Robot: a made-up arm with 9 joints. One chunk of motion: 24 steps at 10 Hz.
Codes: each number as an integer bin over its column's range. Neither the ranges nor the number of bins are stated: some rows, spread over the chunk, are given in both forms.
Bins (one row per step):
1: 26 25 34 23 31 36 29 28 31
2: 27 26 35 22 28 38 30 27 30
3: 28 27 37 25 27 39 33 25 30
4: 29 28 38 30 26 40 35 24 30
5: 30 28 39 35 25 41 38 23 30
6: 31 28 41 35 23 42 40 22 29
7: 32 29 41 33 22 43 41 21 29
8: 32 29 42 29 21 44 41 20 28
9: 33 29 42 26 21 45 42 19 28
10: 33 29 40 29 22 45 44 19 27
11: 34 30 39 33 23 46 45 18 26
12: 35 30 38 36 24 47 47 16 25
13: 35 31 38 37 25 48 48 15 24
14: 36 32 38 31 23 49 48 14 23
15: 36 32 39 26 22 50 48 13 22
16: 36 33 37 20 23 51 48 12 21
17: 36 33 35 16 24 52 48 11 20
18: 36 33 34 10 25 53 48 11 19
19: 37 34 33 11 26 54 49 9 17
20: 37 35 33 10 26 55 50 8 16
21: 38 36 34 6 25 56 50 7 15
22: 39 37 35 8 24 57 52 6 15
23: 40 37 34 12 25 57 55 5 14
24: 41 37 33 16 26 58 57 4 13
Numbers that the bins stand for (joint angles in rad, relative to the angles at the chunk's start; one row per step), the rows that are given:
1: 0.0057 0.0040 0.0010 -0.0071 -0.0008 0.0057 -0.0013 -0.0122 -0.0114
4: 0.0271 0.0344 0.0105 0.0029 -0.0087 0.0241 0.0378 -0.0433 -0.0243
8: 0.0486 0.0446 0.0200 0.0014 -0.0167 0.0425 0.0768 -0.0744 -0.0500
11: 0.0629 0.0548 0.0129 0.0071 -0.0135 0.0517 0.1029 -0.0900 -0.0757
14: 0.0771 0.0751 0.0105 0.0043 -0.0135 0.0656 0.1224 -0.1211 -0.1143
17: 0.0771 0.0852 0.0033 -0.0171 -0.0119 0.0794 0.1224 -0.1444 -0.1529
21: 0.0914 0.1157 0.0010 -0.0314 -0.0103 0.0978 0.1354 -0.1756 -0.2171
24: 0.1129 0.1259 -0.0014 -0.0171 -0.0087 0.1070 0.1810 -0.1989 -0.2429
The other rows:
2: 0.0129 0.0141 0.0033 -0.0086 -0.0056 0.0149 0.0052 -0.0200 -0.0243
3: 0.0200 0.0243 0.0081 -0.0043 -0.0071 0.0195 0.0248 -0.0356 -0.0243
5: 0.0343 0.0344 0.0129 0.0100 -0.0103 0.0287 0.0573 -0.0511 -0.0243
6: 0.0414 0.0344 0.0176 0.0100 -0.0135 0.0333 0.0703 -0.0589 -0.0371
7: 0.0486 0.0446 0.0176 0.0071 -0.0151 0.0379 0.0768 -0.0667 -0.0371
9: 0.0557 0.0446 0.0200 -0.0029 -0.0167 0.0471 0.0833 -0.0822 -0.0500
10: 0.0557 0.0446 0.0152 0.0014 -0.0151 0.0471 0.0963 -0.0822 -0.0629
12: 0.0700 0.0548 0.0105 0.0114 -0.0119 0.0563 0.1159 -0.1056 -0.0886
13: 0.0700 0.0649 0.0105 0.0129 -0.0103 0.0610 0.1224 -0.1133 -0.1014
15: 0.0771 0.0751 0.0129 -0.0029 -0.0151 0.0702 0.1224 -0.1289 -0.1271
16: 0.0771 0.0852 0.0081 -0.0114 -0.0135 0.0748 0.1224 -0.1367 -0.1400
18: 0.0771 0.0852 0.0010 -0.0257 -0.0103 0.0840 0.1224 -0.1444 -0.1657
19: 0.0843 0.0954 -0.0014 -0.0243 -0.0087 0.0886 0.1289 -0.1600 -0.1914
20: 0.0843 0.1056 -0.0014 -0.0257 -0.0087 0.0932 0.1354 -0.1678 -0.2043
22: 0.0986 0.1259 0.0033 -0.0286 -0.0119 0.1024 0.1484 -0.1833 -0.2171
23: 0.1057 0.1259 0.0010 -0.0229 -0.0103 0.1024 0.1679 -0.1911 -0.2300

